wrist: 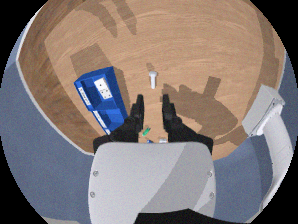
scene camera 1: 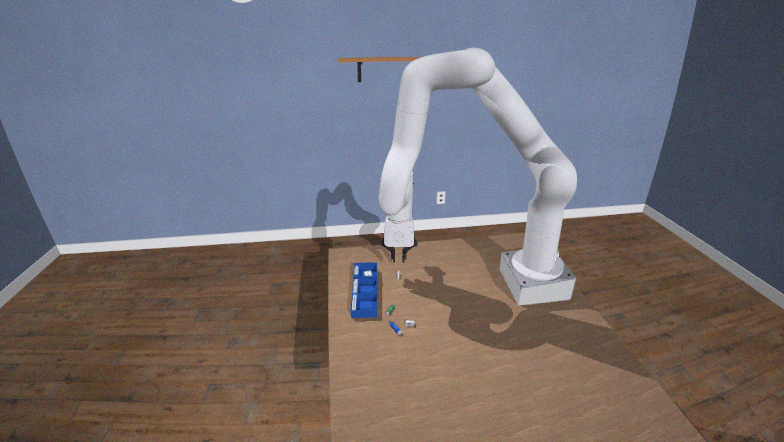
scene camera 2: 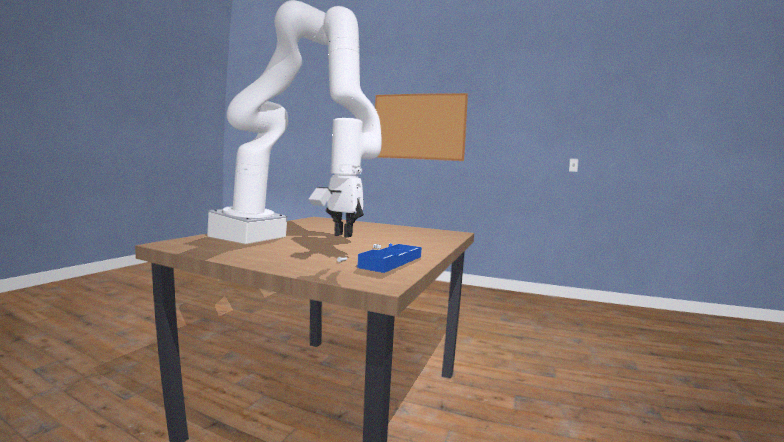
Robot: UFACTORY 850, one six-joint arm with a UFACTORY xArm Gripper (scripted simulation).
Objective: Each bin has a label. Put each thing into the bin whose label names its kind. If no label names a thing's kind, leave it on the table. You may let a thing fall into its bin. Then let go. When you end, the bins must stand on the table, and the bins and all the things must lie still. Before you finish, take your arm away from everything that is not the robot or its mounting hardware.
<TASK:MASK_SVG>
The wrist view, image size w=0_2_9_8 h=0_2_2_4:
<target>my gripper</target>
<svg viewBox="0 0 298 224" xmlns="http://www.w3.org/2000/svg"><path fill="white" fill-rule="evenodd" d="M93 140L95 156L91 167L88 192L92 224L250 224L228 222L213 218L216 203L216 178L211 157L213 140L210 137L197 134L194 130L183 124L182 119L176 115L174 103L170 103L168 94L163 95L162 118L163 129L168 133L168 142L170 143L135 143L138 142L138 133L143 130L145 109L142 94L138 94L136 103L132 104L130 116L125 118L121 126L113 130L109 135L106 134Z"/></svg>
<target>blue bin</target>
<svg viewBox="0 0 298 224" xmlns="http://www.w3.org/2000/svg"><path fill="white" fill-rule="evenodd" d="M113 66L85 73L74 82L74 86L87 110L92 112L99 125L108 135L123 124L123 120L128 117ZM96 80L105 78L112 95L111 98L104 99L95 86L94 82Z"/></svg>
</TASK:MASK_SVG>
